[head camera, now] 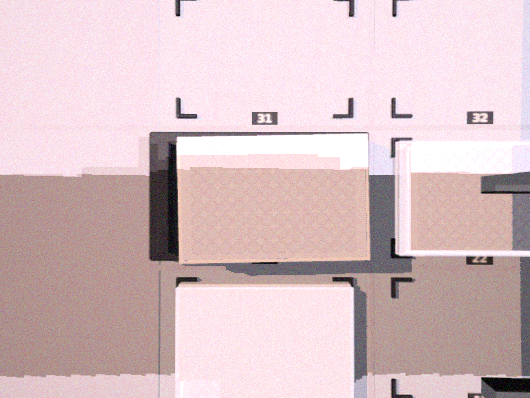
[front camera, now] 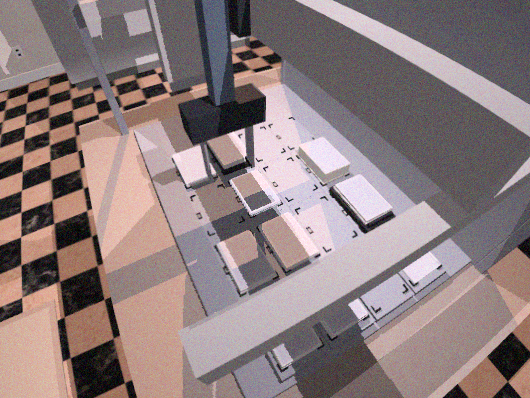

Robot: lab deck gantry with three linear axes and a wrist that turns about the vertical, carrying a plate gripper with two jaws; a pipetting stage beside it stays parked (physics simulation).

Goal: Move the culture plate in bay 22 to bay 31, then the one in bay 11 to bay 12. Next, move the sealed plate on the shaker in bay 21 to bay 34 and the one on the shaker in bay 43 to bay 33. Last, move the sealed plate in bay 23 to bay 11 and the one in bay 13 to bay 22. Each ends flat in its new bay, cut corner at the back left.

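Frame: origin at the robot's base, x back, y right, z up, level; metres.
Seen in the pictures: gripper, fingertip midpoint: [head camera: 516, 285] [front camera: 230, 170]; robot's base at its link origin: [head camera: 180, 394] [front camera: 173, 159].
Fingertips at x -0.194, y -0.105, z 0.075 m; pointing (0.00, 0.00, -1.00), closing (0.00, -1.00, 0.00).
Offsets run from my fingertips to a thing's top centre. "spot": to the spot under its first point.
My gripper [front camera: 230, 172] [head camera: 505, 285] is open and empty, raised between bays 11, 12, 21 and 22. A culture plate @(dx -0.034, dy -0.045, dz -0.061 m) [front camera: 247, 185] [head camera: 455, 210] lies in bay 22; its right part is cut off in the head view. The bay 11 plate @(dx +0.130, dy +0.062, dz -0.059 m) [front camera: 185, 167] [head camera: 265, 340] lies beside bay 21. A sealed plate @(dx +0.124, dy -0.045, dz -0.039 m) [front camera: 225, 147] [head camera: 272, 215] sits on the dark shaker @(dx +0.134, dy -0.046, dz -0.044 m) [front camera: 239, 167] [head camera: 159, 200] in bay 21, turned very slightly. Another sealed plate @(dx -0.197, dy -0.261, dz -0.039 m) [front camera: 365, 195] sits on the bay 43 shaker @(spot: dx -0.261, dy -0.223, dz -0.049 m) [front camera: 367, 225]. Sealed plates lie in bay 23 @(spot: dx -0.212, dy -0.030, dz -0.061 m) [front camera: 285, 245] and bay 13 @(spot: dx -0.176, dy +0.063, dz -0.061 m) [front camera: 240, 250]. Bays 31 and 12 hold no plate.
A tall white block-like plate @(dx -0.034, dy -0.259, dz -0.033 m) [front camera: 330, 155] stands in bay 42. A wide grey beam [front camera: 320, 290] crosses the front view and hides part of the deck. Beyond it, near the front edge, a white plate @(dx -0.362, dy -0.259, dz -0.053 m) [front camera: 422, 267] shows, with parts of others. A grey wall borders the deck's right side.
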